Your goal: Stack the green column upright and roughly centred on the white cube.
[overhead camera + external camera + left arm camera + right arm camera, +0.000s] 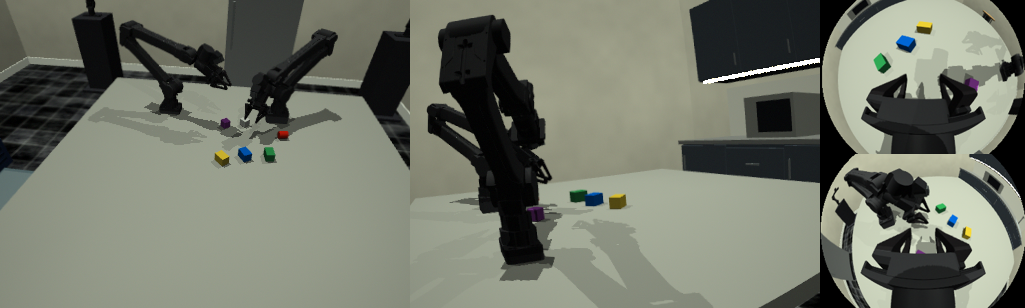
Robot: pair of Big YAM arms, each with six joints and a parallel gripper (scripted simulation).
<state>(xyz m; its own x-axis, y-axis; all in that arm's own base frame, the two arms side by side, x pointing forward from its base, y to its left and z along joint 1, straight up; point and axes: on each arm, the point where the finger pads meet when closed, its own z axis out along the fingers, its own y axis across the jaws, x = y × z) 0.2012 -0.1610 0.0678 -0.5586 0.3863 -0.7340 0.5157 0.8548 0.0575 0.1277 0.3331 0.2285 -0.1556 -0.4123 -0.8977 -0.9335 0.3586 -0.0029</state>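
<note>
Right now the green column is 150 mm ahead of my left hand, 100 mm to the left of it and 90 mm below it. The rest, counted from my left hand: white cube 120 mm behind, 20 mm to the right, 90 mm below; then purple cube 90 mm behind, 130 mm to the right, 90 mm below; then blue block 160 mm ahead, 20 mm to the right, 90 mm below.
</note>
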